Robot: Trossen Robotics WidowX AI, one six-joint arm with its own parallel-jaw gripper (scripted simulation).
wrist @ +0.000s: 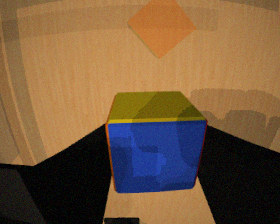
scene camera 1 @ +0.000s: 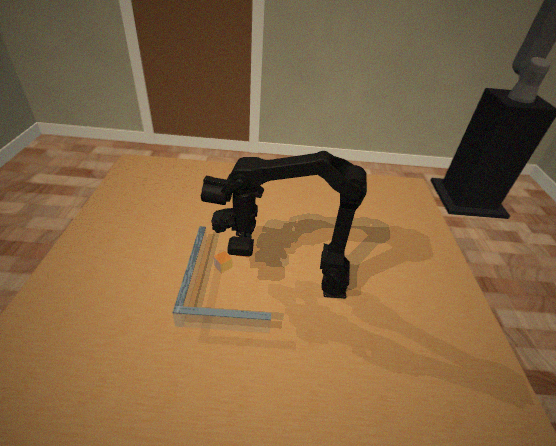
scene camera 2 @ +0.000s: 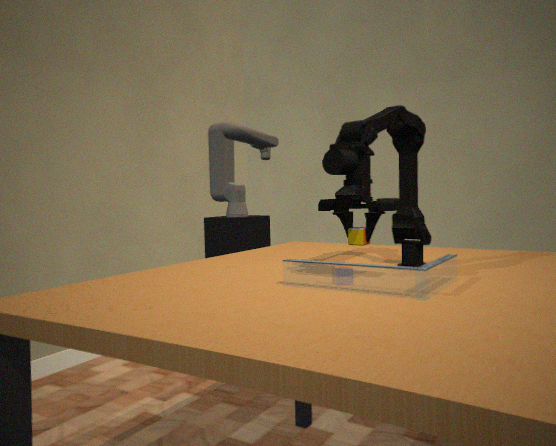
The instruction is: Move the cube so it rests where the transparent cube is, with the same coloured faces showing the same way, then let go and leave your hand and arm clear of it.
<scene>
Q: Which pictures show my gripper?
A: The wrist view, scene camera 1 and scene camera 2: all of them.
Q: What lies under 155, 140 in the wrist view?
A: A cube.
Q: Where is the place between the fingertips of my gripper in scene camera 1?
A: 243, 249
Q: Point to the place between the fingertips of my gripper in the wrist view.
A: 150, 127
</scene>
